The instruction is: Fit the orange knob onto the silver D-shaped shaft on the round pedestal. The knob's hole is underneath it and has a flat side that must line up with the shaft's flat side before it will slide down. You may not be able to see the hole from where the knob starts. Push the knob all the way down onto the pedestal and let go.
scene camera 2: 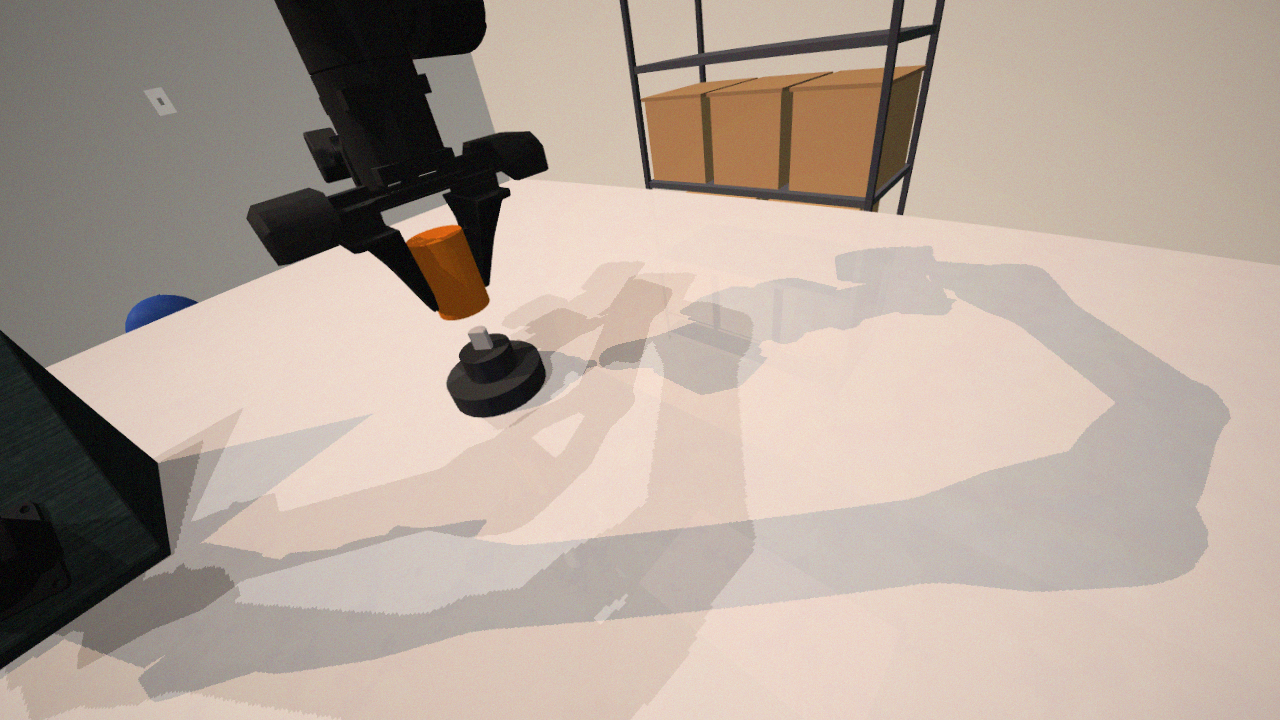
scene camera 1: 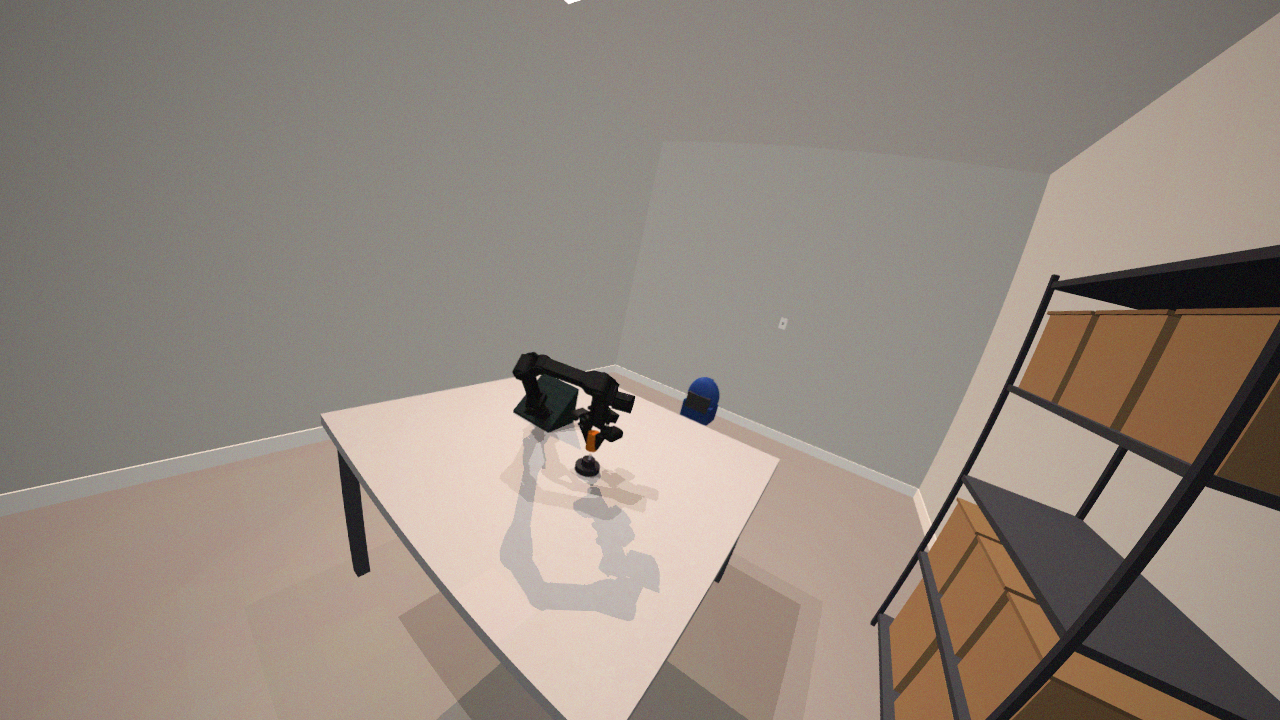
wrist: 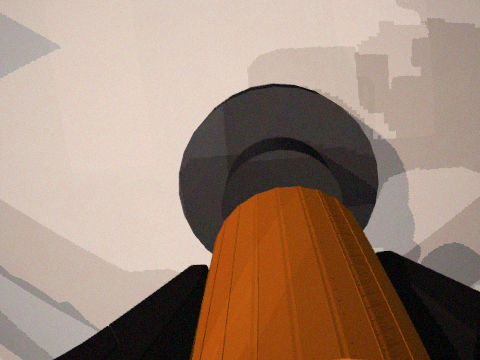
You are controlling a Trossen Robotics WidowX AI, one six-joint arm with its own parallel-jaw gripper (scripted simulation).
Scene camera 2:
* my gripper: 460,297
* orange knob: 442,254, held by my gripper
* round black pedestal: 495,375
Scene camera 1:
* my gripper: 591,446
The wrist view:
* my gripper: 292,276
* orange knob: 290,266
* round black pedestal: 278,135
